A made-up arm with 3 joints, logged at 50 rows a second.
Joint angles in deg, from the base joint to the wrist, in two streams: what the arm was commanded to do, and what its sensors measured. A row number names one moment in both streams.
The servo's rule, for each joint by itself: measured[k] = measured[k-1] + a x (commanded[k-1-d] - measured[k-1]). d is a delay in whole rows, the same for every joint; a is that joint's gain. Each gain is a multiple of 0.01, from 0.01 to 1. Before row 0 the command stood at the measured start. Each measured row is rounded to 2 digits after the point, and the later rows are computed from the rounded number. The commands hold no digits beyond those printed.
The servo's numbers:
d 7
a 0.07 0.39 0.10
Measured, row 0: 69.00, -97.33, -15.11
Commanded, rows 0 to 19: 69.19, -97.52, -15.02; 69.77, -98.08, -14.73; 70.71, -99.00, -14.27; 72.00, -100.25, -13.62; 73.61, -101.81, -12.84; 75.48, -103.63, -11.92; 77.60, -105.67, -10.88; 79.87, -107.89, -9.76; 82.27, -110.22, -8.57; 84.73, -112.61, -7.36; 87.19, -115.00, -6.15; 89.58, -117.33, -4.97; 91.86, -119.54, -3.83; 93.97, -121.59, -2.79; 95.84, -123.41, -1.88; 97.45, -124.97, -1.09; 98.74, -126.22, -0.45; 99.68, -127.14, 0.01; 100.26, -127.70, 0.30; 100.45, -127.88, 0.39
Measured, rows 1 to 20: 69.00, -97.33, -15.11; 69.00, -97.33, -15.11; 69.00, -97.33, -15.11; 69.00, -97.33, -15.11; 69.00, -97.33, -15.11; 69.00, -97.33, -15.11; 69.00, -97.33, -15.11; 69.01, -97.40, -15.10; 69.06, -97.67, -15.06; 69.18, -98.19, -14.98; 69.38, -98.99, -14.84; 69.68, -100.09, -14.64; 70.09, -101.47, -14.37; 70.62, -103.11, -14.02; 71.27, -104.97, -13.59; 72.04, -107.02, -13.09; 72.93, -109.20, -12.52; 73.93, -111.46, -11.88; 75.03, -113.75, -11.19; 76.21, -116.01, -10.45
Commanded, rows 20 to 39: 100.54, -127.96, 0.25; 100.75, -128.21, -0.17; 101.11, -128.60, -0.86; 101.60, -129.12, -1.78; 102.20, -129.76, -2.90; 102.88, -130.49, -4.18; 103.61, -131.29, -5.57; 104.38, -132.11, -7.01; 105.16, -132.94, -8.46; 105.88, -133.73, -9.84; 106.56, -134.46, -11.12; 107.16, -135.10, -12.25; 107.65, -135.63, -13.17; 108.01, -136.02, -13.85; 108.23, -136.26, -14.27; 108.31, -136.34, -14.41; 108.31, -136.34, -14.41; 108.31, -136.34, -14.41; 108.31, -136.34, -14.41; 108.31, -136.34, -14.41
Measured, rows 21 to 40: 77.45, -118.19, -9.68; 78.74, -120.23, -8.90; 80.05, -122.08, -8.12; 81.36, -123.69, -7.35; 82.64, -125.04, -6.61; 83.87, -126.08, -5.92; 85.03, -126.78, -5.29; 86.12, -127.24, -4.74; 87.14, -127.62, -4.28; 88.12, -128.00, -3.94; 89.06, -128.44, -3.72; 89.98, -128.95, -3.64; 90.88, -129.55, -3.69; 91.77, -130.23, -3.88; 92.65, -130.96, -4.19; 93.53, -131.73, -4.62; 94.39, -132.51, -5.14; 95.24, -133.27, -5.74; 96.07, -133.98, -6.39; 96.88, -134.62, -7.07
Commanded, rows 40 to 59: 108.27, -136.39, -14.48; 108.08, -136.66, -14.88; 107.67, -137.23, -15.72; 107.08, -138.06, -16.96; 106.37, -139.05, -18.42; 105.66, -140.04, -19.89; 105.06, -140.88, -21.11; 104.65, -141.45, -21.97; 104.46, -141.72, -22.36; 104.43, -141.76, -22.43; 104.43, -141.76, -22.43; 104.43, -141.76, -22.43; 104.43, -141.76, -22.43; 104.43, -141.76, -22.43; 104.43, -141.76, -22.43; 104.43, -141.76, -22.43; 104.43, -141.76, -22.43; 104.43, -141.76, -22.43; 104.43, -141.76, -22.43; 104.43, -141.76, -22.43
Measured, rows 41 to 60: 97.66, -135.17, -7.75; 98.40, -135.60, -8.40; 99.09, -135.89, -9.00; 99.74, -136.07, -9.54; 100.34, -136.18, -10.03; 100.90, -136.24, -10.47; 101.42, -136.28, -10.86; 101.90, -136.32, -11.22; 102.33, -136.45, -11.59; 102.70, -136.75, -12.00; 103.01, -137.26, -12.50; 103.25, -137.96, -13.09; 103.42, -138.77, -13.77; 103.53, -139.59, -14.50; 103.61, -140.32, -15.25; 103.67, -140.87, -15.96; 103.72, -141.22, -16.61; 103.77, -141.43, -17.19; 103.82, -141.56, -17.71; 103.86, -141.64, -18.18
